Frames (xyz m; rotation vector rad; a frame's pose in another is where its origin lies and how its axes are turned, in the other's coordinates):
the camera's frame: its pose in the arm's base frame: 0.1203 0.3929 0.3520 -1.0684 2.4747 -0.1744
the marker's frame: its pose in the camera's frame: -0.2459 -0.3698 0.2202 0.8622 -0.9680 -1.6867
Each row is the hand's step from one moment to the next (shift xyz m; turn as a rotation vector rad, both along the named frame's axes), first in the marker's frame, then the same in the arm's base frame.
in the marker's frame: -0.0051 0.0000 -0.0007 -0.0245 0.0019 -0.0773
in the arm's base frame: -0.0043 0.0018 -0.0022 -0.0632 -0.0509 -0.0016
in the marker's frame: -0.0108 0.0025 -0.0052 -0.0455 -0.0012 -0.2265
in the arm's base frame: -0.0105 0.0000 -0.0064 -0.1672 -0.1589 0.0133
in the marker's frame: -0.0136 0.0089 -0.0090 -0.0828 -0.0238 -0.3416
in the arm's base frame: -0.0129 -0.0042 -0.0127 -0.2694 -0.2246 0.0329
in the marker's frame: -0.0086 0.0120 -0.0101 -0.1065 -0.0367 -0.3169
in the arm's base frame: -0.0088 -0.0086 -0.0130 -0.2767 -0.1889 0.0298
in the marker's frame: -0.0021 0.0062 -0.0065 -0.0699 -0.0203 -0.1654
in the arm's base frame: -0.0036 -0.0065 -0.0055 -0.1555 -0.0914 0.0100
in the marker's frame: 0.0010 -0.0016 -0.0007 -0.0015 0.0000 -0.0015
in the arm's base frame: -0.0001 -0.0004 0.0020 -0.0020 -0.0005 -0.0005
